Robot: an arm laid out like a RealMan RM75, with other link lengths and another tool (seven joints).
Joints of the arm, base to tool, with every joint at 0 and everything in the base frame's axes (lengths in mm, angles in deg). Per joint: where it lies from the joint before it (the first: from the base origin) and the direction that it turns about. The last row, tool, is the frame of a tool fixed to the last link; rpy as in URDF.
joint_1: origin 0 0 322.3 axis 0 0 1
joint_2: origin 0 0 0 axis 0 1 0
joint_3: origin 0 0 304.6 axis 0 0 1
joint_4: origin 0 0 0 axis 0 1 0
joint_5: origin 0 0 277.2 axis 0 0 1
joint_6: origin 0 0 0 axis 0 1 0
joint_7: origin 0 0 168.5 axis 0 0 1
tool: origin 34 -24 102 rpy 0 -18.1 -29.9
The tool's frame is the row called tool.
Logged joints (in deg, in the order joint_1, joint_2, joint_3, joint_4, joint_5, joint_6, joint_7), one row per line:
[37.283 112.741 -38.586 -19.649 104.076 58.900 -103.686]
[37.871 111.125 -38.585 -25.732 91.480 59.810 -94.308]
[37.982 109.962 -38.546 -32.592 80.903 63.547 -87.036]
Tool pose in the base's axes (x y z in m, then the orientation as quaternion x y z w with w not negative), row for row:
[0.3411 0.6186 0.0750 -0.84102 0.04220 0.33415 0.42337]
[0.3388 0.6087 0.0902 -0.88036 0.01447 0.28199 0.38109]
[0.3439 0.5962 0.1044 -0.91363 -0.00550 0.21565 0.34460]
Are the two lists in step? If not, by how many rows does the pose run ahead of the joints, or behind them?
The pose runs 2 rows ahead of the joints: the pose in row i belongs to the joints in row i + 2.
